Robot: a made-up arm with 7 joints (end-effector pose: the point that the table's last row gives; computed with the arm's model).
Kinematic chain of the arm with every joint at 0, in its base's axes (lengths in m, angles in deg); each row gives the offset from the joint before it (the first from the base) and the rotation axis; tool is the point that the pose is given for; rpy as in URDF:
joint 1: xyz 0 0 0.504 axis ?
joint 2: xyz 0 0 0 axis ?
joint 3: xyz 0 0 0.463 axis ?
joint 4: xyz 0.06 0 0 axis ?
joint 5: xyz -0.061 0 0.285 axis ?
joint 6: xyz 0 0 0 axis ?
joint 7: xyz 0.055 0 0 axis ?
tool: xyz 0 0 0 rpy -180 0 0
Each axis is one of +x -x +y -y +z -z.
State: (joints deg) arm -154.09 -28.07 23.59 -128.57 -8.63 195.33 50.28
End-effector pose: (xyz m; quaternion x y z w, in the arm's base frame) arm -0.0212 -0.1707 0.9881 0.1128 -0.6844 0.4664 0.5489
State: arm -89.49 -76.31 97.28 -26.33 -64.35 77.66 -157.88
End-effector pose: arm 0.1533 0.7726 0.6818 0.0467 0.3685 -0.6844 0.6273
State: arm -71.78 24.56 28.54 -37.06 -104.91 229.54 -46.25
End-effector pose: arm 0.2298 -0.3487 1.0765 0.0919 0.5802 0.1383 0.7974
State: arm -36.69 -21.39 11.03 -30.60 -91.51 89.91 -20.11
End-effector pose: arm -0.0771 0.1005 1.3012 0.4884 -0.4745 0.2050 0.7030
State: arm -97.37 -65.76 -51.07 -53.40 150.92 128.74 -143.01
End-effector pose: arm -0.1751 0.5770 0.9473 -0.2820 0.2638 0.3523 0.8525
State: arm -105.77 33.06 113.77 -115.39 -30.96 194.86 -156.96
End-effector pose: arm 0.2702 -0.1827 0.9661 0.0292 0.6710 0.2531 0.6963
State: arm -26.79 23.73 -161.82 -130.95 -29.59 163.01 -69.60
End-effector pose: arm -0.2078 -0.0476 0.9544 0.6024 -0.6297 -0.4550 0.1831
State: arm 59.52 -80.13 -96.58 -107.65 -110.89 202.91 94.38
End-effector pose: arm 0.0712 -0.5246 0.5864 -0.5244 0.3599 -0.6592 0.4013
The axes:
joint 1: +z
joint 2: +y
joint 3: +z
joint 4: -y
joint 5: +z
joint 6: -y
joint 7: -z

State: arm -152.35 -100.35 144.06 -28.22 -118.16 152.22 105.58
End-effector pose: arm 0.6624 0.2714 0.2056 0.6474 0.3619 0.5844 0.3291
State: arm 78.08 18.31 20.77 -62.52 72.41 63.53 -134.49
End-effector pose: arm -0.0342 0.5136 1.0403 0.5107 -0.6029 -0.0920 0.6060
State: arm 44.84 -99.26 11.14 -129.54 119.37 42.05 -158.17
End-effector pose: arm -0.3375 -0.1883 0.7940 0.7885 -0.4104 -0.3787 0.2578
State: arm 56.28 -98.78 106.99 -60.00 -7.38 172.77 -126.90
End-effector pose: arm -0.5832 -0.4378 0.3155 -0.7750 -0.2331 0.5127 0.2866
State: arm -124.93 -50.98 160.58 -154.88 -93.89 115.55 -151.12
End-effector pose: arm 0.2237 0.2107 0.4271 0.6675 -0.3746 0.5823 0.2740
